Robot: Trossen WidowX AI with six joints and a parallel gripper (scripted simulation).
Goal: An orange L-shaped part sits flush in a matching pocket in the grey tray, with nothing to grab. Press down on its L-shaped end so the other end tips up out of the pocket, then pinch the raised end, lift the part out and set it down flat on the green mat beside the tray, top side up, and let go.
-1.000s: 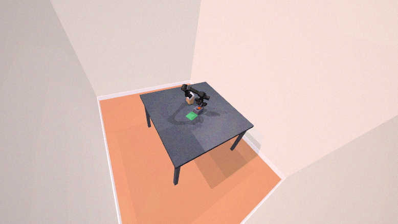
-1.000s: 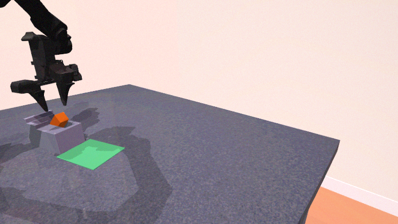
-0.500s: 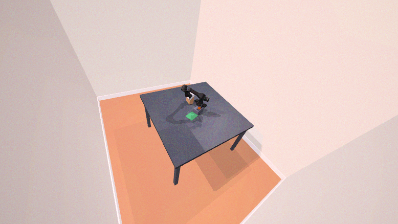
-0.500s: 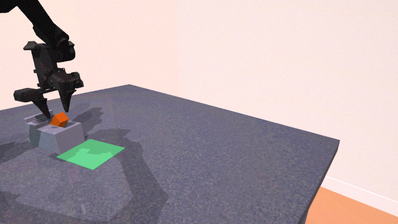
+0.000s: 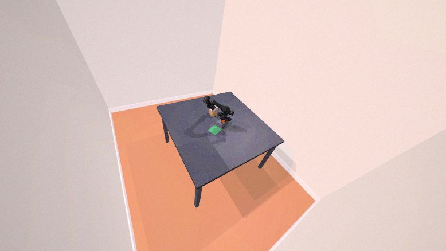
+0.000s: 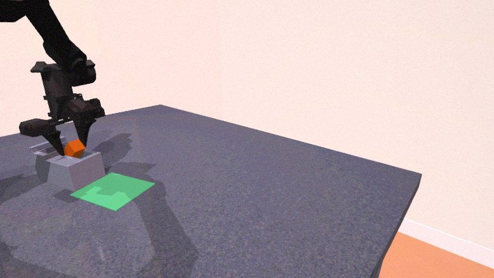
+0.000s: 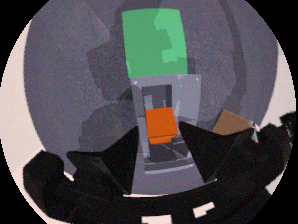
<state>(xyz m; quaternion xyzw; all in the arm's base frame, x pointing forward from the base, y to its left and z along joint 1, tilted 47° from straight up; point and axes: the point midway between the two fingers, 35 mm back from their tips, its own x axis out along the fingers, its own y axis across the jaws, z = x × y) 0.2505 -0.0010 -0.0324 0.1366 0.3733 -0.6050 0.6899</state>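
The orange L-shaped part is 30 mm behind my gripper tip, 30 mm to the left of it and 30 mm below it. The rest, counted from my gripper tip: green mat (40 mm ahead, 140 mm to the right, 80 mm below).
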